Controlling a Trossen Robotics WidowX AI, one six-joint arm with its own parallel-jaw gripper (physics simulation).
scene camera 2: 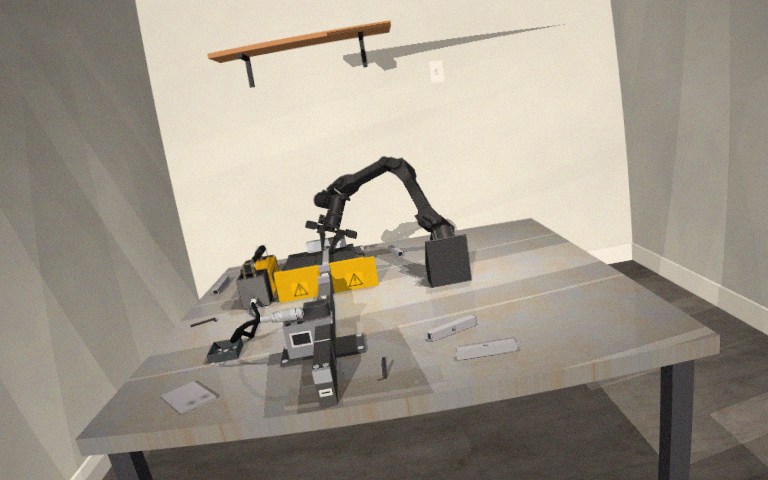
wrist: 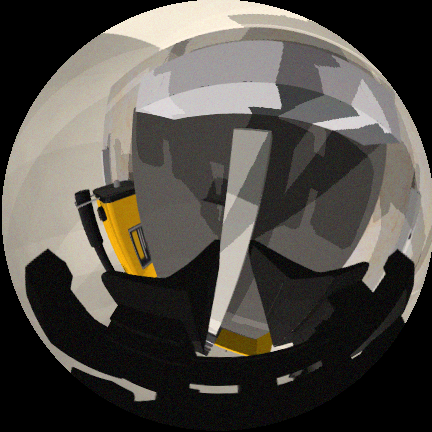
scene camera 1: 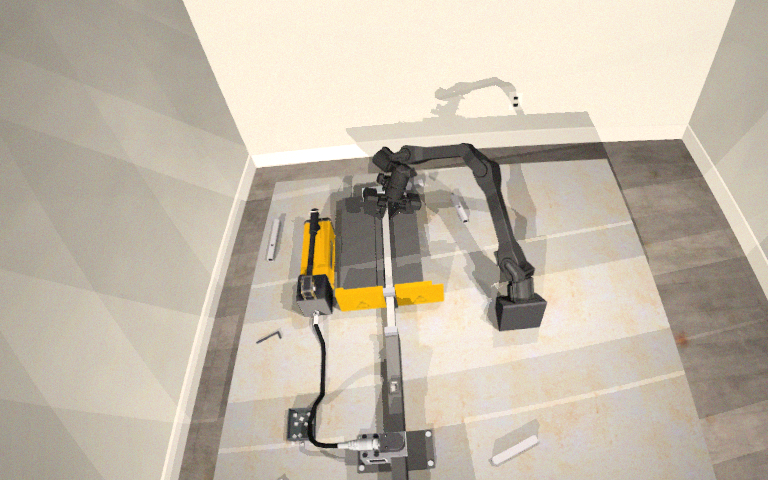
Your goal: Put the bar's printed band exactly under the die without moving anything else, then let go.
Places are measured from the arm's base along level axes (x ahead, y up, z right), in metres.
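Pixels of known places: gripper, fingertip midpoint: [scene camera 2: 325, 252] [wrist: 234, 244] [scene camera 1: 385, 218]; arm's base, link origin: [scene camera 2: 445, 246] [scene camera 1: 522, 299].
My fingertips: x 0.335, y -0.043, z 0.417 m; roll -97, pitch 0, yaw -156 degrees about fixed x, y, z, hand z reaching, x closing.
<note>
For each thing: its middle in the pictures, then the offset to it from my fingertips. "*": a spot on its surface instead. Level surfaces: height alone.
- dark bed, surface height: dy -0.011 m
- grey channel, surface spot: [scene camera 1: 392, 362] * dx +0.043, dy +0.014, dz -0.516 m
- yellow unit, body centre: [wrist: 127, 254] [scene camera 1: 315, 260] [scene camera 2: 258, 273] dx +0.240, dy +0.004, dz -0.124 m
- black cable, surface spot: [scene camera 1: 322, 367] * dx +0.248, dy -0.050, dz -0.469 m
- hex key, body centre: [scene camera 1: 268, 339] dx +0.413, dy -0.058, dz -0.348 m
- dark tray, surface spot: [scene camera 1: 299, 424] * dx +0.324, dy -0.059, dz -0.625 m
A long pale bar [scene camera 1: 387, 249] [scene camera 2: 324, 258] [wrist: 240, 200] lies lengthwise above the dark bed [scene camera 1: 356, 243], passes between two yellow plates [scene camera 1: 362, 298] [scene camera 2: 353, 273] and runs toward the grey channel [scene camera 1: 392, 362]. My gripper [scene camera 1: 388, 212] [scene camera 2: 326, 247] [wrist: 234, 244] is shut on the bar near its far end, one fingertip against each side in the wrist view. The channel leads to a grey machine head [scene camera 1: 390, 442] [scene camera 2: 300, 333] at the front. I cannot make out the die or the printed band for certain.
A yellow unit [scene camera 1: 320, 249] [wrist: 120, 230] stands left of the bed. A black cable [scene camera 1: 322, 367] runs from its grey box to the head. Loose pale bars [scene camera 1: 272, 240] [scene camera 1: 461, 208] [scene camera 1: 515, 450], a hex key [scene camera 1: 269, 337] and a dark tray [scene camera 1: 299, 424] lie around.
</note>
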